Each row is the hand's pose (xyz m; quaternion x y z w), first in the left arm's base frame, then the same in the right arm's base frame.
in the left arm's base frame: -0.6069 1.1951 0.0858 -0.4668 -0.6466 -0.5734 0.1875
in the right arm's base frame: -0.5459 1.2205 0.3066 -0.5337 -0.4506 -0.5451 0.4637
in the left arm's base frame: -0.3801 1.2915 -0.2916 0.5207 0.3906 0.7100 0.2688
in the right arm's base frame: -0.5402 1.4895 -0.0550 0.7242 0.3045 0.6184 0.0183
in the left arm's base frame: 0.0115 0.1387 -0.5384 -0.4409 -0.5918 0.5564 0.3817
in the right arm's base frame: -0.3988 0.6000 -0.9105 -0.1685 -0.5843 0.5272 0.5935
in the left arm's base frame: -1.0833 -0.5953 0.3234 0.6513 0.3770 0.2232 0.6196
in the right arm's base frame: -0.9354 -0.5780 -0.0136 0.7913 0.4916 0.1332 0.3382
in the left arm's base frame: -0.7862 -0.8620 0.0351 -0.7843 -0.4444 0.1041 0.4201
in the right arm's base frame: -0.8448 -0.6615 -0.4904 -0.6082 -0.3502 0.2258 0.6756
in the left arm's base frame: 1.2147 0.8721 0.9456 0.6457 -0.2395 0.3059 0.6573
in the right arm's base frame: 1.4362 0.9033 -0.0570 0.8339 -0.0954 0.0838 0.5371
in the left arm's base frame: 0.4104 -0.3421 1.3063 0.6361 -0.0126 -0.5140 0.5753
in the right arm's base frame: 0.8628 -0.4725 0.1149 0.5822 0.2683 -0.6390 0.4251
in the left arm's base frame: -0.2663 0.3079 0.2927 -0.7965 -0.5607 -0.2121 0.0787
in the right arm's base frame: -0.1996 0.3915 -0.0658 -0.7726 -0.4844 -0.1025 0.3974
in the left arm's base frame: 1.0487 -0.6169 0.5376 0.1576 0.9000 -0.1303 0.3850
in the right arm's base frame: 0.9981 -0.3237 -0.9016 0.1684 0.9807 0.0360 0.0923
